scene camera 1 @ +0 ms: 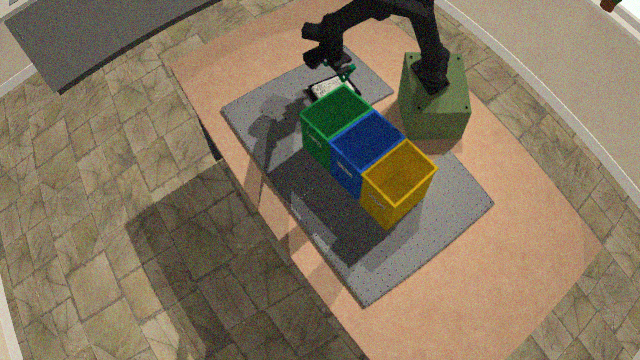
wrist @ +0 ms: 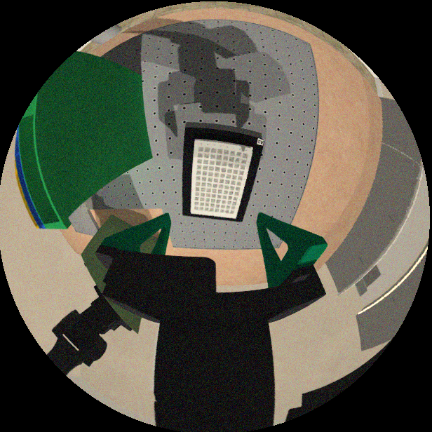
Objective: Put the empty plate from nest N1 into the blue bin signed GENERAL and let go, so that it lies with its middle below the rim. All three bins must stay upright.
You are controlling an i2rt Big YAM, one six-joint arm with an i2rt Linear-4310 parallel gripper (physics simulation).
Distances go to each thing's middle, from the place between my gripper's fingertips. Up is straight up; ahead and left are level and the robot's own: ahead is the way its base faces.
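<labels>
The white plate (wrist: pixel 219 169) has my hand 80 mm above it and 10 mm short of it. Counted from my hand, the black nest (wrist: pixel 210 134) is 10 mm ahead and 100 mm below. The green bin (scene camera 1: pixel 324 119) sits 110 mm ahead of my hand, 190 mm to the left of it and 10 mm below it, while the blue bin (scene camera 1: pixel 354 150) is 320 mm to the left of my hand, 80 mm ahead of it and 10 mm below it.
</labels>
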